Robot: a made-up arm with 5 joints. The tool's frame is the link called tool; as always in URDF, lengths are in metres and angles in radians.
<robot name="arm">
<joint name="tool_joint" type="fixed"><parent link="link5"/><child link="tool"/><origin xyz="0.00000 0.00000 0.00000" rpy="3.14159 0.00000 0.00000"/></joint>
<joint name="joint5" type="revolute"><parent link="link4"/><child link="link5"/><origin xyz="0.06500 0.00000 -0.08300" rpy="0.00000 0.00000 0.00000"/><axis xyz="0 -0.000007 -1"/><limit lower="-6.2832" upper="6.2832" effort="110" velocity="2"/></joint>
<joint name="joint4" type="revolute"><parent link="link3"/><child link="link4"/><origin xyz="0.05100 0.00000 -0.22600" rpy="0.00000 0.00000 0.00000"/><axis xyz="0 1 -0.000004"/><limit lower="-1.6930" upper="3.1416" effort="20" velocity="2"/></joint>
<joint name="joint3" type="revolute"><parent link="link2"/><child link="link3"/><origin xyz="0.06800 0.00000 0.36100" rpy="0.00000 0.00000 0.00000"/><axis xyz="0 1 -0.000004"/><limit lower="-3.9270" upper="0.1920" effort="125" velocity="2.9"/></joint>
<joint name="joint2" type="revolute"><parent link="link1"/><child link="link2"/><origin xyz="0.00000 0.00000 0.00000" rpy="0.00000 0.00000 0.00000"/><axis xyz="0 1 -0.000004"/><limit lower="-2.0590" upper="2.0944" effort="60" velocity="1.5"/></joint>
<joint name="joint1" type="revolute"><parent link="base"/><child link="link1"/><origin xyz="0.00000 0.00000 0.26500" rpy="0.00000 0.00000 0.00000"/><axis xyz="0 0 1"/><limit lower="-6.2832" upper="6.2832" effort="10" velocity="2.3"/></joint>
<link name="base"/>
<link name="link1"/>
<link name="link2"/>
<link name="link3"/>
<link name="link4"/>
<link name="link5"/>
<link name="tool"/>
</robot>
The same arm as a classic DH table. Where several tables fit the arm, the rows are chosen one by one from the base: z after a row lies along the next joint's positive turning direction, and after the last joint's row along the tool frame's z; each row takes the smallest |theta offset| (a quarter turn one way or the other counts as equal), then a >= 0, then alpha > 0; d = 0 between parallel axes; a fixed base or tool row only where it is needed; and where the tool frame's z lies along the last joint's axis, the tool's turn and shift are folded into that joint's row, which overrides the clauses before.
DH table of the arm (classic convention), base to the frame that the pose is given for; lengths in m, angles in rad. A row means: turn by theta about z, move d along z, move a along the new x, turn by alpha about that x. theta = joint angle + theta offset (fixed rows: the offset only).
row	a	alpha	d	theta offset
joint1	0	-1.5708	0.265	0
joint2	0.3673	0	0	-1.3846
joint3	-0.2317	0	0	-0.4081
joint4	-0.065	1.5708	0	-1.3489
joint5	0	0	0.083	3.1416
Joint limits (rad, base to tool): -6.2832..6.2832 -2.059..2.0944 -3.927..0.192 -1.693..3.1416 -6.2832..6.2832

